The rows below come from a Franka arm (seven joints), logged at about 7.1 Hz.
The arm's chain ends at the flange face. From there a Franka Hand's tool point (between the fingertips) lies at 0.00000 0.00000 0.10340 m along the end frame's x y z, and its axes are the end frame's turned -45 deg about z.
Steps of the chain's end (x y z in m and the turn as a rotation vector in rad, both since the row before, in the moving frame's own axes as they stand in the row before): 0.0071, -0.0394, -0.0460, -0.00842, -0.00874, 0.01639; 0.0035, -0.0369, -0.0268, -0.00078, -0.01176, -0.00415; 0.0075, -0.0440, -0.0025, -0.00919, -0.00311, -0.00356; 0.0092, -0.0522, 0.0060, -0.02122, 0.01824, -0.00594; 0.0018, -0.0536, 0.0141, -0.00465, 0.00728, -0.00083
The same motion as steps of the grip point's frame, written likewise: 0.0316, -0.0229, -0.0460, 0.00023, -0.01213, 0.01639; 0.0276, -0.0244, -0.0268, 0.00776, -0.00887, -0.00415; 0.0355, -0.0254, -0.0025, -0.00430, -0.00870, -0.00356; 0.0432, -0.0275, 0.0060, -0.02790, -0.00211, -0.00594; 0.0394, -0.0358, 0.0141, -0.00844, 0.00186, -0.00083
